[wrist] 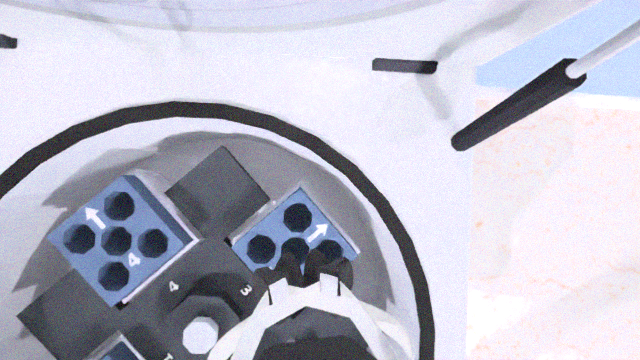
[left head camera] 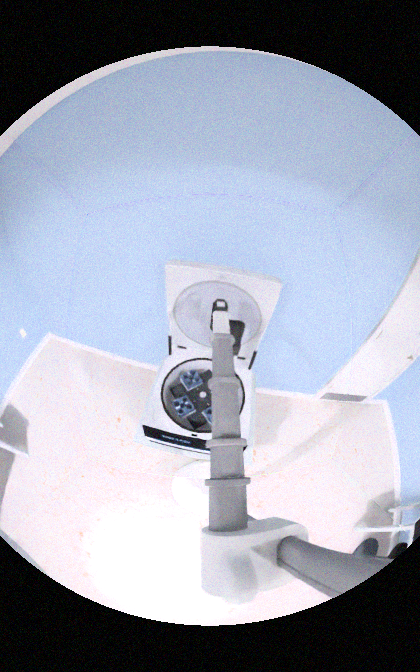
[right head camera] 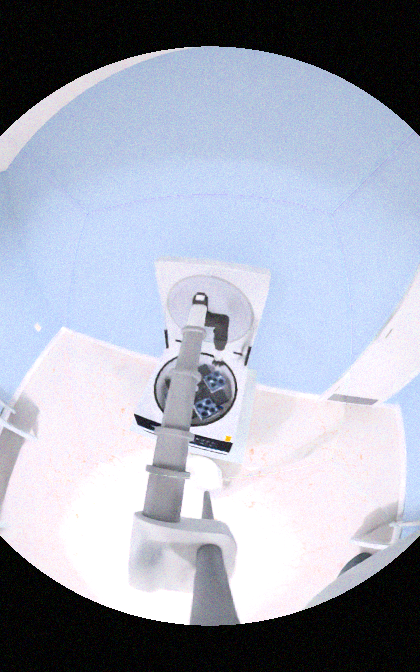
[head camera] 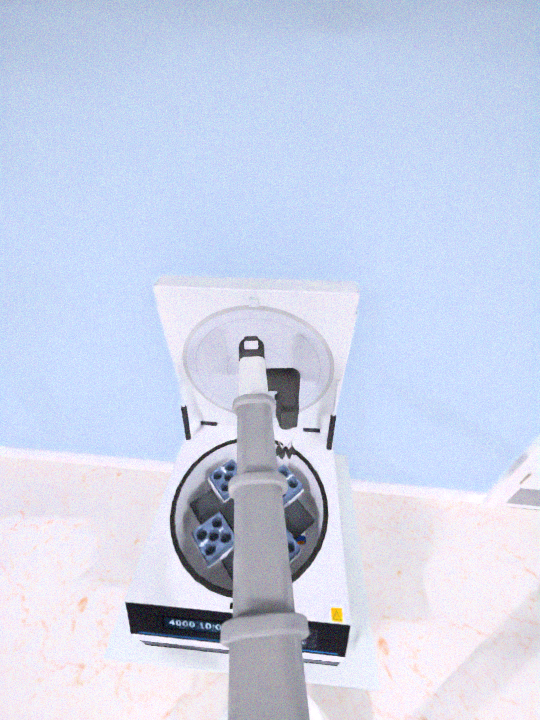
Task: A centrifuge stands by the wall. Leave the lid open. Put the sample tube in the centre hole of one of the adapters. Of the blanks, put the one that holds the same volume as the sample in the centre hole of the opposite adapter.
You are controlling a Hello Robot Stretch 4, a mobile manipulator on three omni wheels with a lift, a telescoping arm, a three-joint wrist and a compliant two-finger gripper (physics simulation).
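Places are measured from the robot's base along level axes (x ahead, y left, z up), in metres.
Where they show: gripper, fingertip midpoint: (wrist: 302,272) (head camera: 285,456).
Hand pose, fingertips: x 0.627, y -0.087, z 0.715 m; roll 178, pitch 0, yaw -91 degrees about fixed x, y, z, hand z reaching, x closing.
Each offset is from my fingertips to the top centre of the thing. "pt": to the spot under its first point.
The white centrifuge (head camera: 156,581) (wrist: 300,65) stands by the wall with its lid (head camera: 174,299) (left head camera: 175,272) (right head camera: 165,267) upright and open. Inside are blue five-hole adapters; adapter 4 @(dx +0.024, dy +0.186, dz -0.131 m) (wrist: 142,220) is at the rear left and adapter 3 @(dx -0.011, dy +0.005, dz -0.129 m) (wrist: 280,225) at the rear right. The visible holes of adapter 4 look empty. A small orange and blue piece @(dx -0.092, dy -0.045, dz -0.241 m) (head camera: 300,539) shows beside the front right adapter; what it is cannot be told. My gripper (wrist: 302,272) (head camera: 284,449) is nearly closed, over adapter 3's front edge in the wrist view, with no object visible between its fingertips. No sample tube or blank is recognisable.
The dark rotor hub with a pale knob @(pt dx -0.078, dy +0.112, dz -0.124 m) (wrist: 200,331) is left of the gripper. The chamber's dark rim @(pt dx -0.002, dy -0.098, dz -0.092 m) (wrist: 400,235) curves around its right side. A dark lid strut @(pt dx +0.097, dy -0.162, dz +0.013 m) (wrist: 520,105) rises at the right. My grey arm (head camera: 261,546) crosses above the centrifuge and hides part of the rotor.
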